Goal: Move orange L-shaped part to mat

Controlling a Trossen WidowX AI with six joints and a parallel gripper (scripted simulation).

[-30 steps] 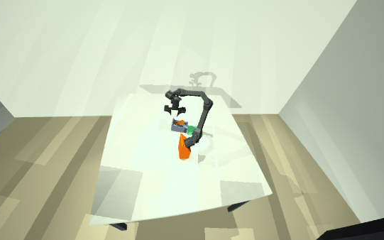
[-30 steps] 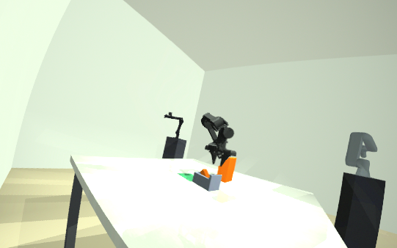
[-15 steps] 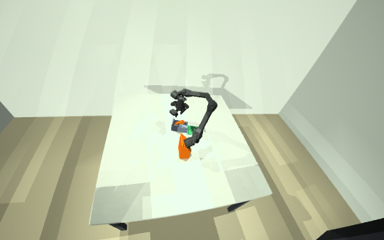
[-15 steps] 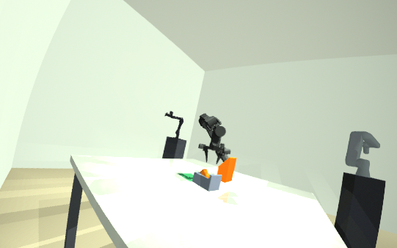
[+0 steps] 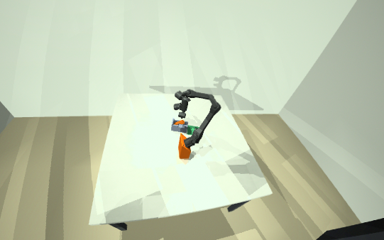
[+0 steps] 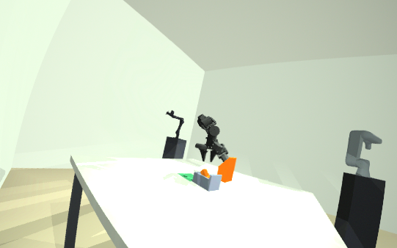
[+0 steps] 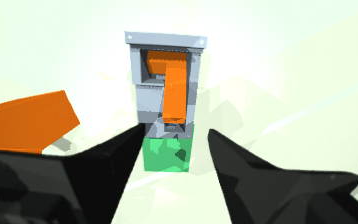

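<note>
Right now the orange L-shaped part is 4 cm to the left of my gripper tip and 10 cm below it. Round my gripper tip: green mat 7 cm behind, 13 cm to the right, 16 cm below.
</note>
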